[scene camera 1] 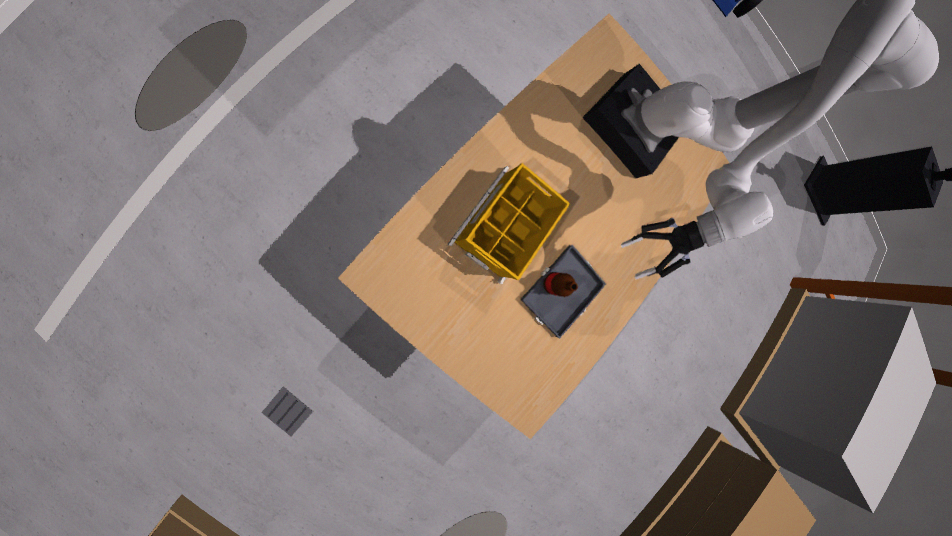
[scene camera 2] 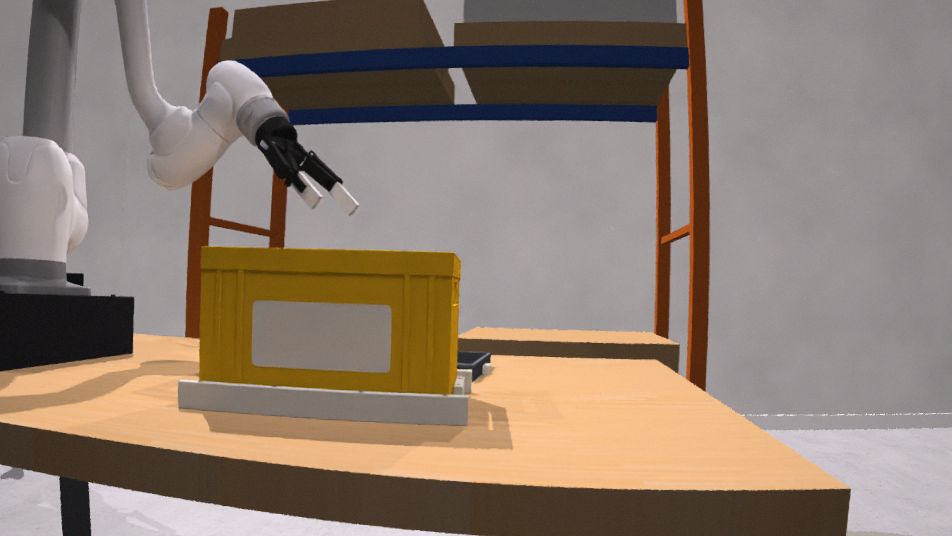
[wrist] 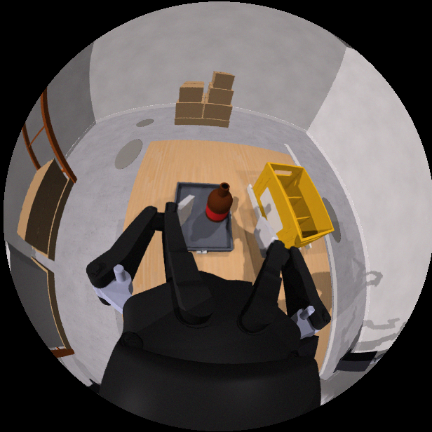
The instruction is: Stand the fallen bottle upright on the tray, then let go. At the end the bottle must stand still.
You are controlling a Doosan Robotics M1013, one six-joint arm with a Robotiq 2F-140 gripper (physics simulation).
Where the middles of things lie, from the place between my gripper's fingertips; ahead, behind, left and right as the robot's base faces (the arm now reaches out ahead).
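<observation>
Yellow crate (scene camera 1: 512, 224): 150 mm ahead of my hand, 280 mm to the right of it and 180 mm below it. Counted from the same hand, the dark grey tray (scene camera 1: 558, 313) is 130 mm ahead, 30 mm to the left and 260 mm below; the pale rail (scene camera 2: 407, 408) is 170 mm ahead, 380 mm to the right and 260 mm below. The brown bottle (wrist: 219, 201) sits 190 mm below my hand, 140 mm ahead of it and 20 mm to the right of it.
</observation>
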